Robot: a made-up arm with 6 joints.
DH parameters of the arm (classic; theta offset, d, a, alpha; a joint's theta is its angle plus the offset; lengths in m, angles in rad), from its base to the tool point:
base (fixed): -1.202 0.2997 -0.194 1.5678
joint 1: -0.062 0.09 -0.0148 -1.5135
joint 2: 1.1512 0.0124 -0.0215 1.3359
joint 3: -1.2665 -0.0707 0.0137 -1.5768
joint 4: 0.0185 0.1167 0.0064 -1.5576
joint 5: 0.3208 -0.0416 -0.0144 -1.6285
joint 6: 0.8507 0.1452 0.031 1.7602
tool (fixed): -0.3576 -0.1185 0 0
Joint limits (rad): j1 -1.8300..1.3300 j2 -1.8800..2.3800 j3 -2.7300..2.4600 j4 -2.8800..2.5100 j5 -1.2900..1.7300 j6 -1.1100..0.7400
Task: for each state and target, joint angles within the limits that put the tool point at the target. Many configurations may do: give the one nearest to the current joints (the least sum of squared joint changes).
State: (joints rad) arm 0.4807 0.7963 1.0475 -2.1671 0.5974 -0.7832
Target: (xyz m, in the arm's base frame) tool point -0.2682 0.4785 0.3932
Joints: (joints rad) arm 0.1325 0.4160 1.0236 -2.3391 1.3232 -0.2295
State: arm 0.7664 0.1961 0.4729 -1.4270 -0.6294 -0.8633
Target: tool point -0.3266 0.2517 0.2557
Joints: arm 0.8096 0.0409 0.4300 -1.6662 -0.4360 -0.6985
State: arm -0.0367 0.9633 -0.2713 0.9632 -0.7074 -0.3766
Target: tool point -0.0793 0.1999 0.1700
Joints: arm -0.0588 1.0114 0.3766 0.6676 -0.8416 -0.5438
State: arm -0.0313 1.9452 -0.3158 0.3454 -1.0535 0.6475
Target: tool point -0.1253 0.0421 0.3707
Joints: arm -0.2304 2.0915 -0.1202 -0.0793 -0.4007 0.7038
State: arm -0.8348 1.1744 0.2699 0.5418 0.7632 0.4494
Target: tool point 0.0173 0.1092 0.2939
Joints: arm -0.9924 1.0844 0.0913 0.9245 0.6047 0.2228
